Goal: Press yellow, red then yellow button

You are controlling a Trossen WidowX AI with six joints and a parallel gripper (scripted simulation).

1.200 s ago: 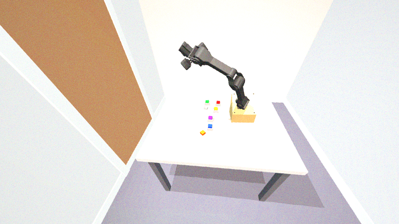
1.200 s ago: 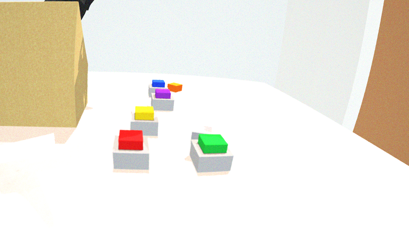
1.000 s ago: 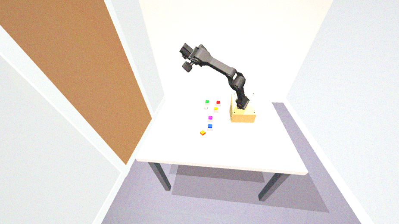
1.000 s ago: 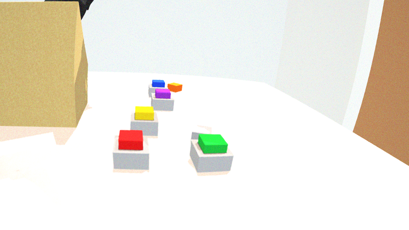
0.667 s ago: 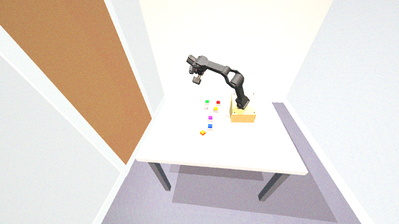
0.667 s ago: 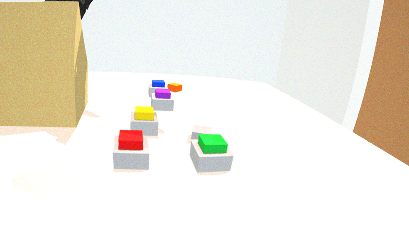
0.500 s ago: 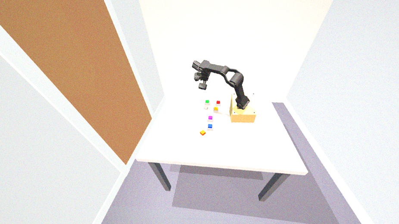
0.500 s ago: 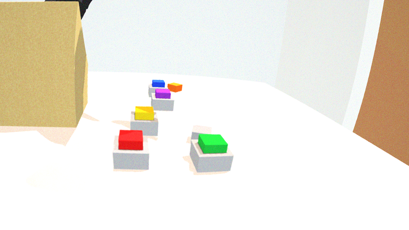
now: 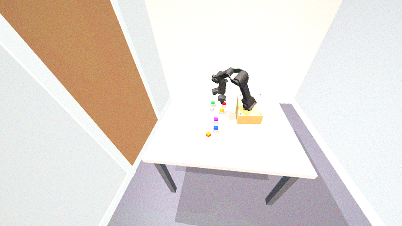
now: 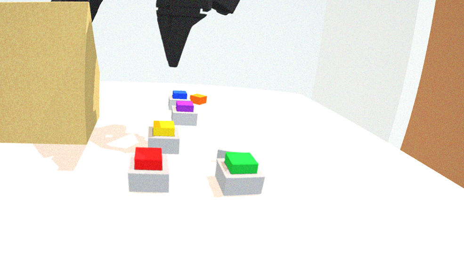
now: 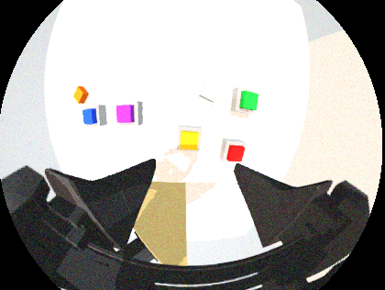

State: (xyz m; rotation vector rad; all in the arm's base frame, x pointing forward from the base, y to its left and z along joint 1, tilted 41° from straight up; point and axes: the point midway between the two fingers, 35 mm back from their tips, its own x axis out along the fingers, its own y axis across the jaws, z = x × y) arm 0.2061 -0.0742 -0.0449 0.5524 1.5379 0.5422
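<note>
Right now my gripper tip is 10 cm above the yellow button. Round my gripper tip: purple button: 13 cm to the left, 10 cm below, 4 cm ahead; then red button: 10 cm to the right, 10 cm below, 3 cm behind; then green button: 11 cm to the right, 10 cm below, 8 cm ahead.
</note>
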